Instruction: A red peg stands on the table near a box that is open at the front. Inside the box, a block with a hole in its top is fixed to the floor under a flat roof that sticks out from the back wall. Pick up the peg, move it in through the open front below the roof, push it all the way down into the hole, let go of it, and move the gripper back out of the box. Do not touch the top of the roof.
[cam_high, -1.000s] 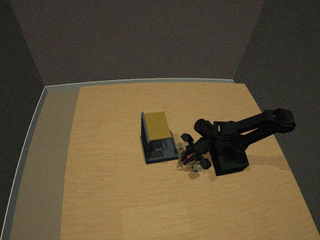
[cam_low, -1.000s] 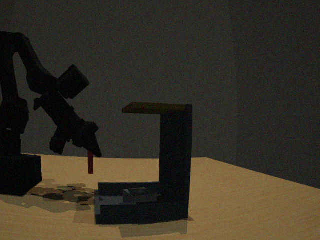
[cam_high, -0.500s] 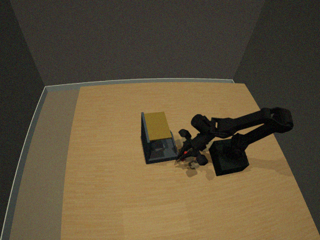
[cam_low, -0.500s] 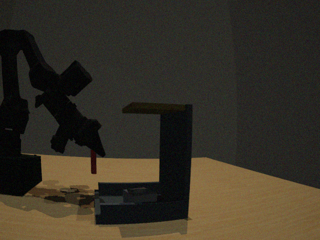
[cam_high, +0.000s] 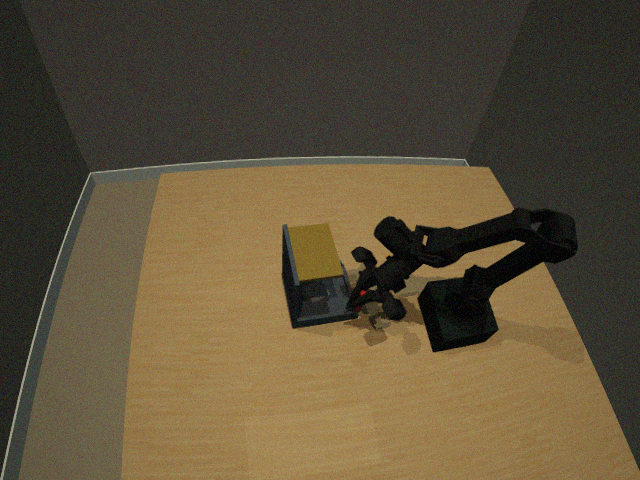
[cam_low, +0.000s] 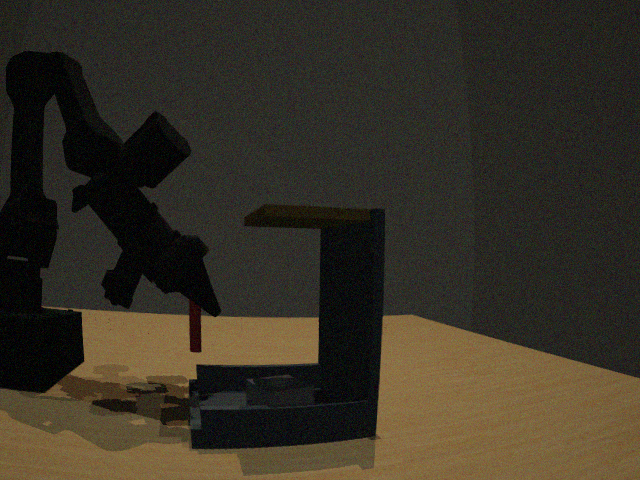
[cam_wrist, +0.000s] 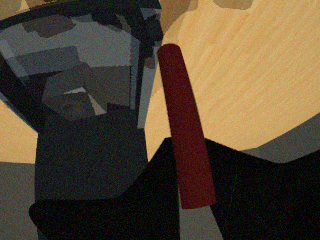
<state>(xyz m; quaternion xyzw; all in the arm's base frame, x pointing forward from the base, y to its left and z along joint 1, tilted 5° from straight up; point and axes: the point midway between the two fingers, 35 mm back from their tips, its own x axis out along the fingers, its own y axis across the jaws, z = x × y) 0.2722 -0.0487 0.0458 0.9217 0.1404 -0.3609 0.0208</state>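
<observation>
The back wall lies 130 mm ahead of my gripper tip, 70 mm to the right of it and 10 mm above it. The rest, counted from my gripper tip: red peg 30 mm behind, 10 mm to the right, 10 mm below; then yellow roof 110 mm above, 80 mm to the right, 80 mm ahead.
</observation>
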